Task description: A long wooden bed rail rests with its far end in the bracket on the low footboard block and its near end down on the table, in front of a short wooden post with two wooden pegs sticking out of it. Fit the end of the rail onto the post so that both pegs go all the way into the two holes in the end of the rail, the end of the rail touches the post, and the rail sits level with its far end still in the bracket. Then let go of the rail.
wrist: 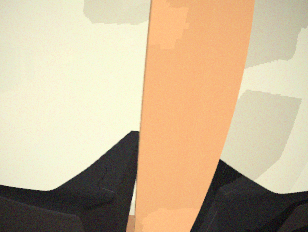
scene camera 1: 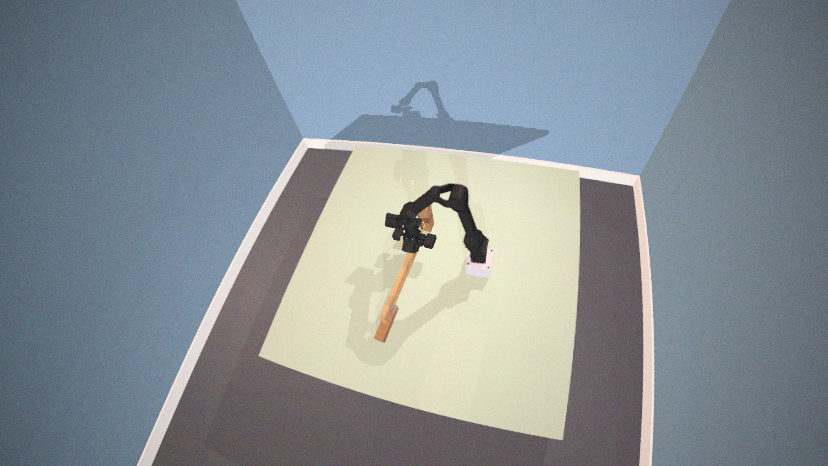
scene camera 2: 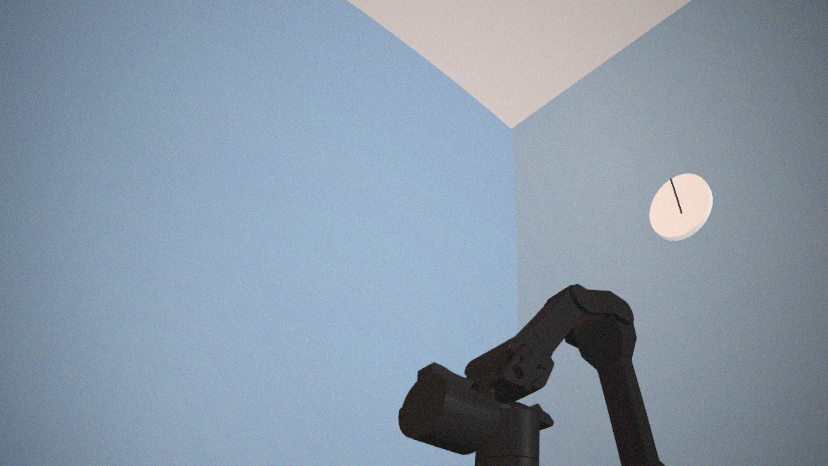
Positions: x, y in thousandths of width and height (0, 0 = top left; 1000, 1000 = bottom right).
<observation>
I see my gripper (wrist: 511, 606) and a long wooden rail (wrist: 631, 278).
Scene camera 2 does not show the long wooden rail: it is out of frame.
</observation>
